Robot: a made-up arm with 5 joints.
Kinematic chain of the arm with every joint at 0, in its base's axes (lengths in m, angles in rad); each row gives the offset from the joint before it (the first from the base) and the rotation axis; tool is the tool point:
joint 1: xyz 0 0 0.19 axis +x
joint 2: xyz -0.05 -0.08 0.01 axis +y
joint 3: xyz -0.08 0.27 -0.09 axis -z
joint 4: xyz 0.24 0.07 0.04 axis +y
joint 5: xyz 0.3 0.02 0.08 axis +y
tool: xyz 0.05 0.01 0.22
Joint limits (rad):
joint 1: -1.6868..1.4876
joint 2: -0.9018..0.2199
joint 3: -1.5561..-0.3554
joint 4: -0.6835..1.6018
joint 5: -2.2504..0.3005
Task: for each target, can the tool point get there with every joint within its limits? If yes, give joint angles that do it. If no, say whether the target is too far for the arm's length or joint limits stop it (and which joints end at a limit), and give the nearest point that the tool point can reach.
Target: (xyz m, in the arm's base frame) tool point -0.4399 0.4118 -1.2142
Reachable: no: too far | nearest point -0.2439 0.2602 -0.6971 | short by 0.573 m
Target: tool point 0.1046 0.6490 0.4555
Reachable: yes | joints 0.1959 -0.6253 -0.8857 0.7971 -0.7747
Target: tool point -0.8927 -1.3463 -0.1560
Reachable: no: too far | nearest point -0.3212 -0.4898 -0.4515 | short by 1.071 m
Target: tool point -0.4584 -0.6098 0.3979
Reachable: no: joint limits stop it (at a limit: joint 1, joint 2, joint 3, joint 4) | nearest point -0.2402 -0.4084 0.6344 | short by 0.380 m
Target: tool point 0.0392 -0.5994 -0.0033
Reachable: no: joint limits stop it (at a limit: joint 1, joint 2, joint 3, joint 4, joint 5) | nearest point 0.1949 -0.5771 -0.2044 | short by 0.255 m
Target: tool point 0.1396 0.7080 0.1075
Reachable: yes | joints -0.3168 -0.1883 -0.8795 0.5155 -0.5751
